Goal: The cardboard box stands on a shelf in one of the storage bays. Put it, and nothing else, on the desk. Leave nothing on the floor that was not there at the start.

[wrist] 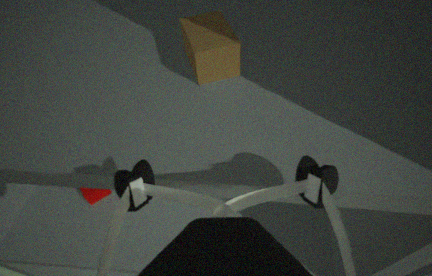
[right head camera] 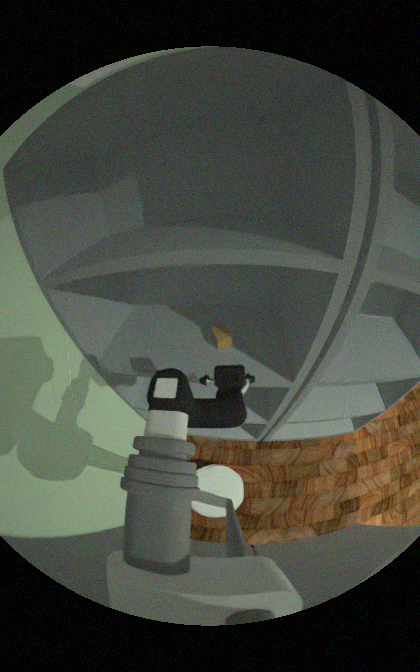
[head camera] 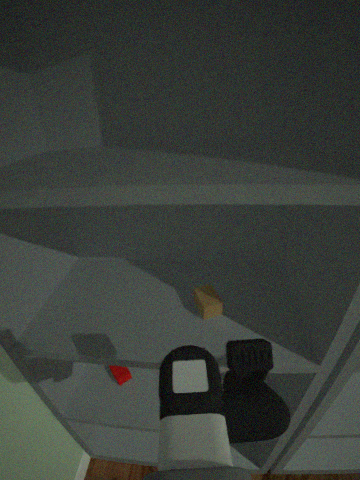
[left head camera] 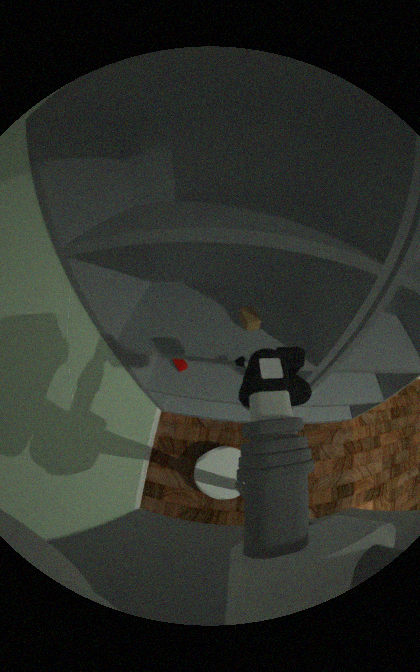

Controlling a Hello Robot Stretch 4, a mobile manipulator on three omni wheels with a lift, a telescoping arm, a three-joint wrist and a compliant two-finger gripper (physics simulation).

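Frame: origin at the robot's base, x ahead, y down, z left, level; millimetres.
Seen in the pictures: gripper, between the fingertips: (wrist: 224, 174) (head camera: 223, 361).
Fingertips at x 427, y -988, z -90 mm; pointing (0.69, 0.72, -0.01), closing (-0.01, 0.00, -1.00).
Offsets run from my fingertips to a thing's top centre. Level surfaces: height alone.
The cardboard box @[dx +209, dy -25, dz +14 mm] (head camera: 208, 304) (left head camera: 250, 321) (right head camera: 221, 336) (wrist: 218, 62) is small and tan. It stands on a grey shelf @[dy +25 mm] (head camera: 125, 300) (wrist: 75, 100) inside a dim storage bay, partly in shadow. My gripper (right head camera: 227, 379) (wrist: 224, 174) is open, with its two dark fingertips wide apart and nothing between them. In the wrist view the box lies beyond the fingertips, at the top centre, apart from them. In the head camera view the fingers are mostly hidden by the wrist. The desk does not show in these views.
A red object @[dx +260, dy +437, dz +385 mm] (head camera: 120, 375) (left head camera: 180, 364) (wrist: 95, 195) lies left of the gripper, lower in the bay. An upper shelf edge (head camera: 175, 195) crosses above the box. A post (right head camera: 365, 150) bounds the bay at right, a green wall (left head camera: 30, 280) at left. A white disc (left head camera: 217, 465) (right head camera: 220, 482) is on the wooden floor.
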